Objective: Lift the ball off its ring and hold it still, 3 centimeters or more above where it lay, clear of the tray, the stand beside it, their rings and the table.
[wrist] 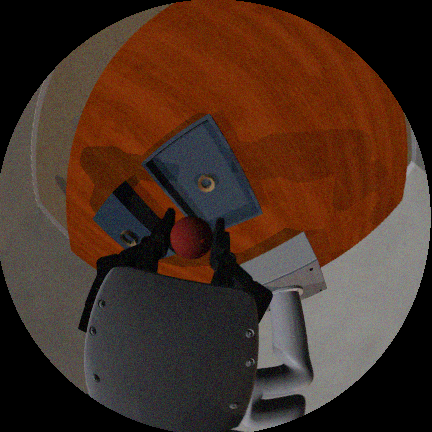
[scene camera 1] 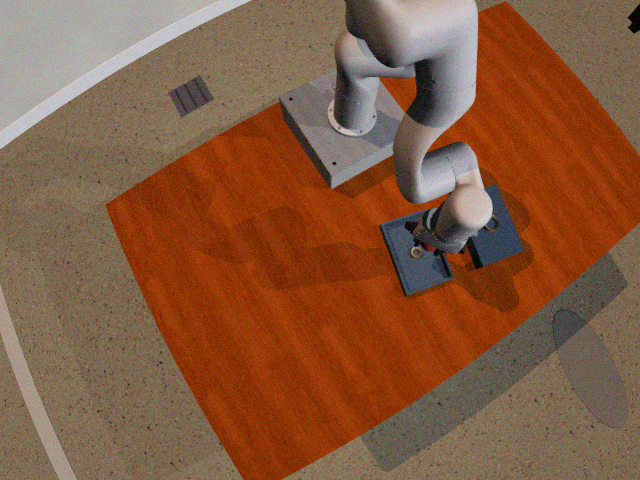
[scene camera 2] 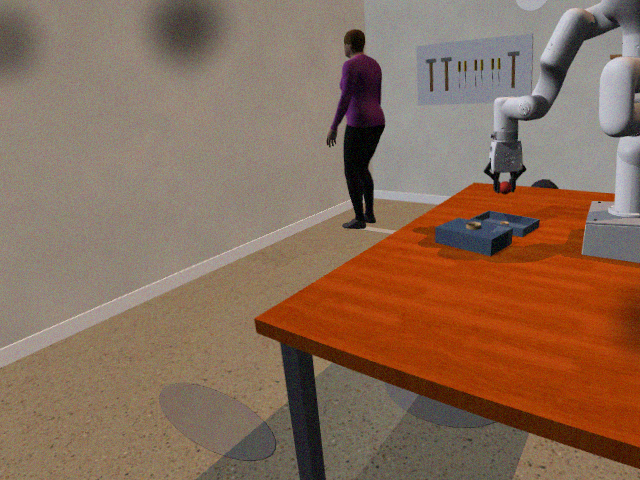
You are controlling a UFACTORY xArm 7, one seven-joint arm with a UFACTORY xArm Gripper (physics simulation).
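Frame: origin at the arm's base, x ahead, y left, z up, level; metres.
Where they show: gripper, between the fingertips: (wrist: pixel 194 222) (scene camera 1: pixel 427 245) (scene camera 2: pixel 504 192); arm's base, origin of its link: (wrist: pixel 283 294) (scene camera 1: pixel 351 115) (scene camera 2: pixel 632 212).
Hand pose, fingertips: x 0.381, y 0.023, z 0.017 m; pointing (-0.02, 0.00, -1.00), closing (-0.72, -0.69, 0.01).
Observation:
Each offset is from my fingertips to the top centre of the thing. "*": to the spot under its first point. Level surfaces: height alone.
The red ball @(dz +0.037, dx -0.003, dy +0.004 m) (scene camera 1: pixel 428 246) (scene camera 2: pixel 505 187) (wrist: pixel 191 237) is held between the black fingers of my gripper (scene camera 2: pixel 504 190) (wrist: pixel 194 222), well above the tray and the stand and apart from both. The blue tray (scene camera 1: pixel 405 287) (scene camera 2: pixel 532 227) (wrist: pixel 235 220) lies on the table, and its ring @(* dz -0.116, dx -0.007, dy +0.004 m) (scene camera 1: pixel 416 252) (scene camera 2: pixel 504 223) (wrist: pixel 213 183) stands empty on the tray floor. The blue stand (scene camera 1: pixel 504 248) (scene camera 2: pixel 460 240) (wrist: pixel 111 215) is beside the tray, with an empty ring @(* dz -0.060, dx +0.013, dy +0.221 m) (scene camera 1: pixel 497 223) (scene camera 2: pixel 473 225) on its top. In scene camera 1 the arm's wrist hides most of my gripper.
The orange wooden table @(dz -0.119 m) (scene camera 1: pixel 310 361) (scene camera 2: pixel 465 330) (wrist: pixel 280 75) carries the tray and stand. The arm's grey base block (scene camera 1: pixel 320 139) (scene camera 2: pixel 610 240) (wrist: pixel 285 260) is behind them. A person (scene camera 2: pixel 363 93) in a purple top stands on the floor beyond the table.

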